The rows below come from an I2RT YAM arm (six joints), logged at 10 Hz.
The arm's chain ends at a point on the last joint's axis. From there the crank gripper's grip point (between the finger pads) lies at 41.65 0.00 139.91 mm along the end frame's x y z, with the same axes.
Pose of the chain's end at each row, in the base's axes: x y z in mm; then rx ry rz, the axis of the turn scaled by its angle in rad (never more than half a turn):
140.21 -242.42 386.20 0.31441 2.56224 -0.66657
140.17 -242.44 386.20 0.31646 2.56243 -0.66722
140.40 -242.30 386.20 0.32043 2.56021 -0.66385
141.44 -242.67 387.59 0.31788 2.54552 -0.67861
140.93 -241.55 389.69 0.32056 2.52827 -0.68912
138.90 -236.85 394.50 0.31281 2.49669 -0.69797
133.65 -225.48 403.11 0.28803 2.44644 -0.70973
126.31 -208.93 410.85 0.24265 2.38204 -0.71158
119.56 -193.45 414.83 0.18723 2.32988 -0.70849
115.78 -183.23 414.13 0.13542 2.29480 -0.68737
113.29 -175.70 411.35 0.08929 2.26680 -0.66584
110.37 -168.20 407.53 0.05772 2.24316 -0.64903
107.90 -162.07 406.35 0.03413 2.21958 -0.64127
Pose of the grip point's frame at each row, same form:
158.03 -309.33 257.69 0.31441 2.56224 -0.66657
157.86 -309.37 257.68 0.31646 2.56243 -0.66722
158.40 -308.97 257.59 0.32043 2.56021 -0.66385
160.64 -311.15 260.11 0.31788 2.54552 -0.67861
161.66 -311.50 263.25 0.32056 2.52827 -0.68912
163.41 -308.68 269.80 0.31281 2.49669 -0.69797
164.69 -300.09 281.54 0.28803 2.44644 -0.70973
166.81 -285.67 293.46 0.24265 2.38204 -0.71158
168.52 -271.10 301.33 0.18723 2.32988 -0.70849
171.84 -259.31 302.87 0.13542 2.29480 -0.68737
175.24 -249.76 301.86 0.08929 2.26680 -0.66584
176.85 -240.56 299.58 0.05772 2.24316 -0.64903
178.14 -233.59 300.23 0.03413 2.21958 -0.64127

